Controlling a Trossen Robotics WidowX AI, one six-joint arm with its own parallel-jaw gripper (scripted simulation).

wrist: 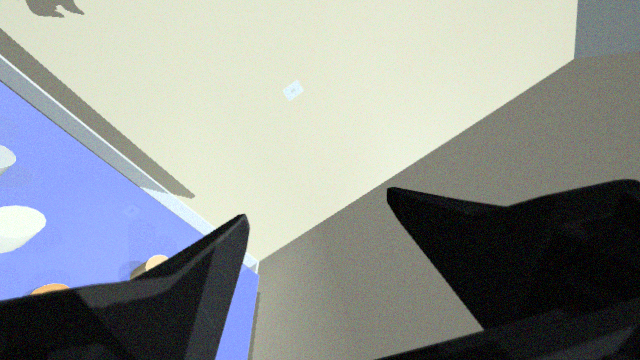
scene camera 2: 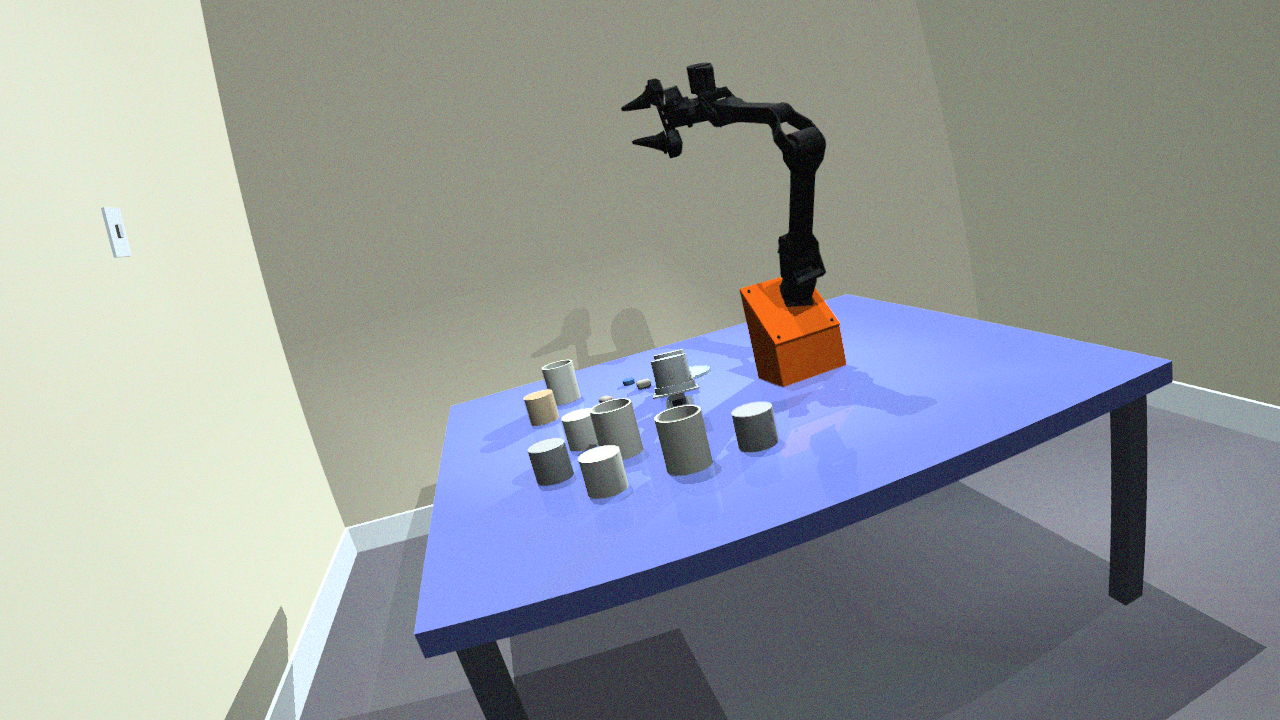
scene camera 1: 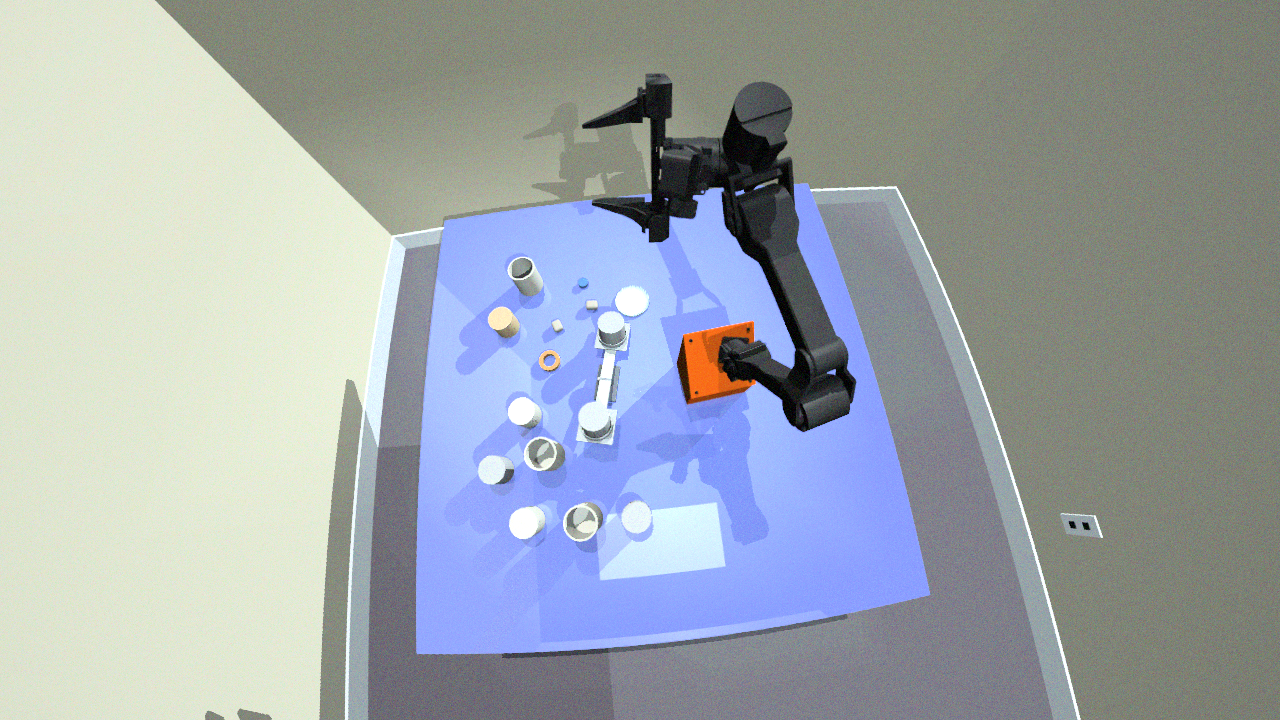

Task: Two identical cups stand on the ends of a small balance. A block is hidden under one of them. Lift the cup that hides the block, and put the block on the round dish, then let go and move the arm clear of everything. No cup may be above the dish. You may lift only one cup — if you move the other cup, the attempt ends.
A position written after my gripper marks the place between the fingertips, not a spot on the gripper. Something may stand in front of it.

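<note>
My gripper [scene camera 1: 587, 166] open, holding nothing. Gripper also in scene camera 2 [scene camera 2: 626, 125] and in the wrist view [wrist: 319, 207]. Small balance [scene camera 1: 605, 379]. Round white dish [scene camera 1: 631, 301]. Tan cup [scene camera 2: 541, 407], also in scene camera 1 [scene camera 1: 501, 319].
</note>
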